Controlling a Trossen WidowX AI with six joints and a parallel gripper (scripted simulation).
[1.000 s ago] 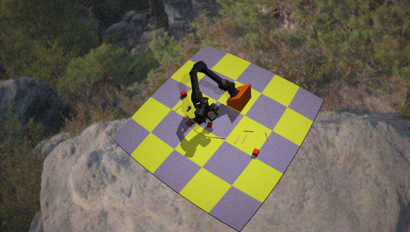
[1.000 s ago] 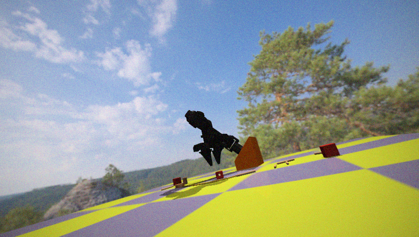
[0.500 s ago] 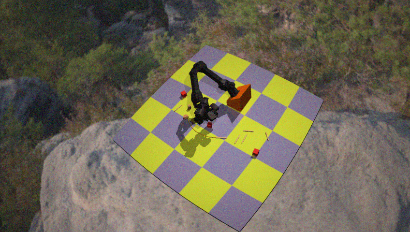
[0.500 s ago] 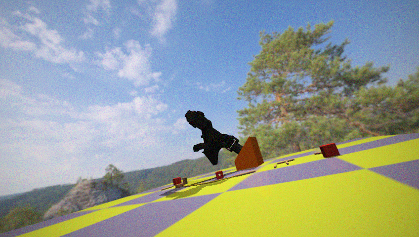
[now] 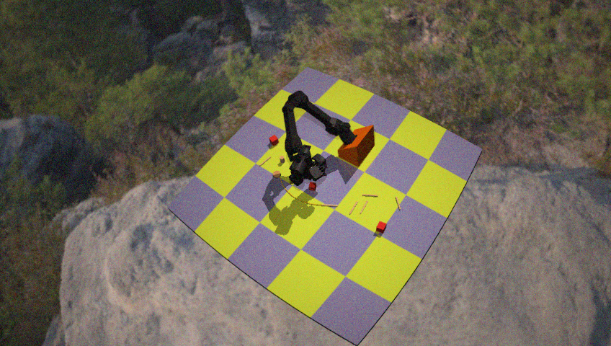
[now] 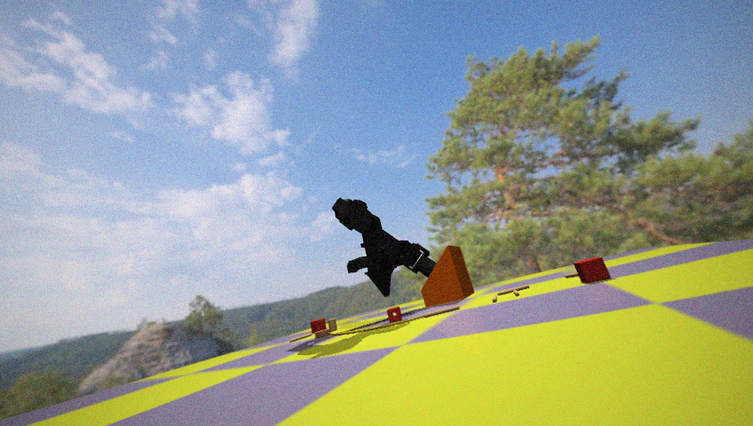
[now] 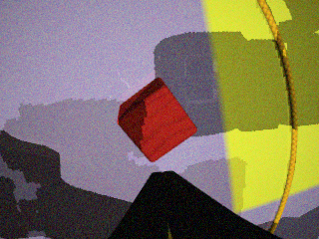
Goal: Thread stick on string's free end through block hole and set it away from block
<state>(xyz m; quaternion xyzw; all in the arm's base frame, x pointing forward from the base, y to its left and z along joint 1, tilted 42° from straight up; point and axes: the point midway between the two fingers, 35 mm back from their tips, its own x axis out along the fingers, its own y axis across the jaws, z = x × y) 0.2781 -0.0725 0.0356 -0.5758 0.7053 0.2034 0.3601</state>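
The red block lies 5 cm below my gripper tip, 1 cm to the left of it and 1 cm ahead of it. The rest, counted from my gripper tip: thin wooden stick (12 cm to the left, 6 cm below, 6 cm ahead); round button (20 cm to the right, 5 cm below, 2 cm ahead); wooden peg (22 cm to the right, 7 cm behind, 4 cm below).
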